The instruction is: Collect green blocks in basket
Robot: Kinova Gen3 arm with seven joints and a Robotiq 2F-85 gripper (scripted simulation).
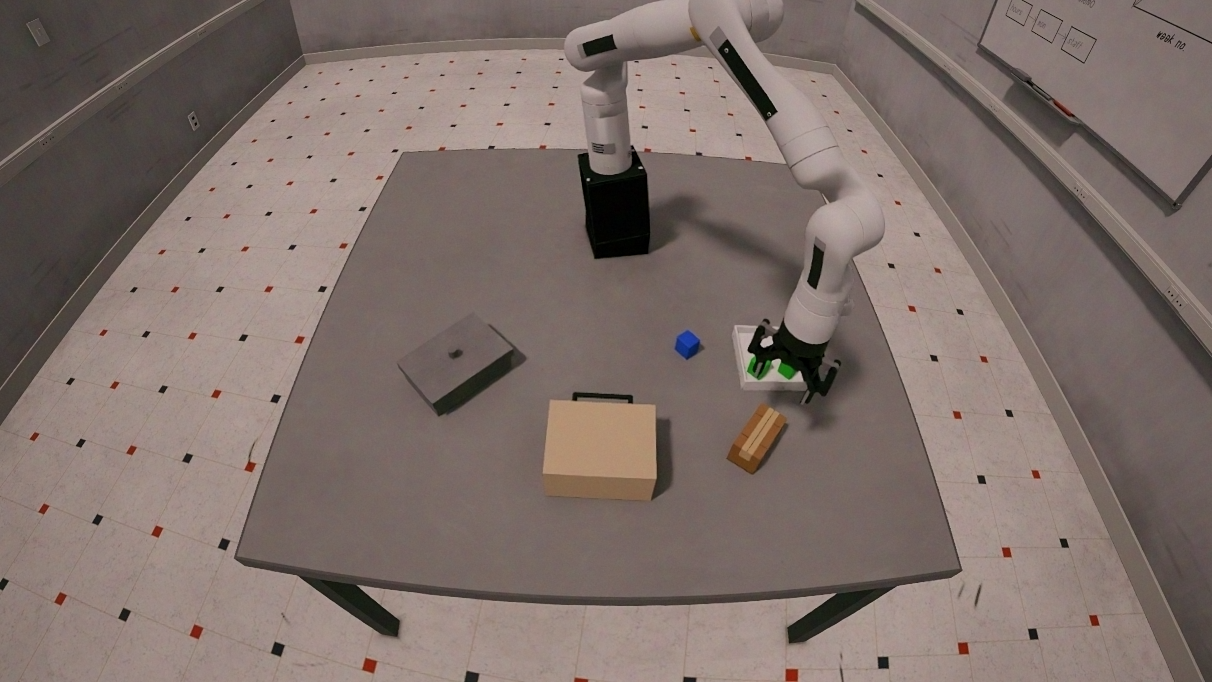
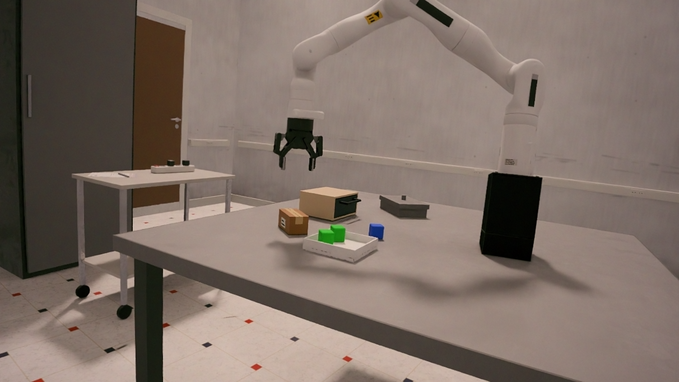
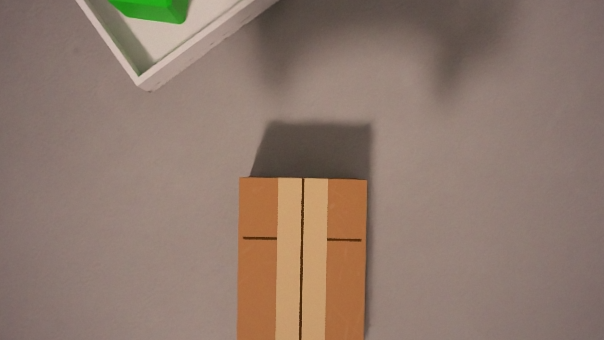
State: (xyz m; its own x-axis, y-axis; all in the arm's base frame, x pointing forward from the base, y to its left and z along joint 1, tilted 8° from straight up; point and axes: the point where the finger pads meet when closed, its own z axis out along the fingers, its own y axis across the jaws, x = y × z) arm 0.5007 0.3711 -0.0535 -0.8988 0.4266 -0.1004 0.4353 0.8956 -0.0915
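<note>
Right now the brown cardboard box is 150 mm below my hand. The rest, counted from my hand: light wooden cabinet (80 mm ahead, 270 mm to the right, 150 mm below); white basket (210 mm behind, 30 mm to the left, 180 mm below); drawer (70 mm ahead, 270 mm to the right, 150 mm below).
</note>
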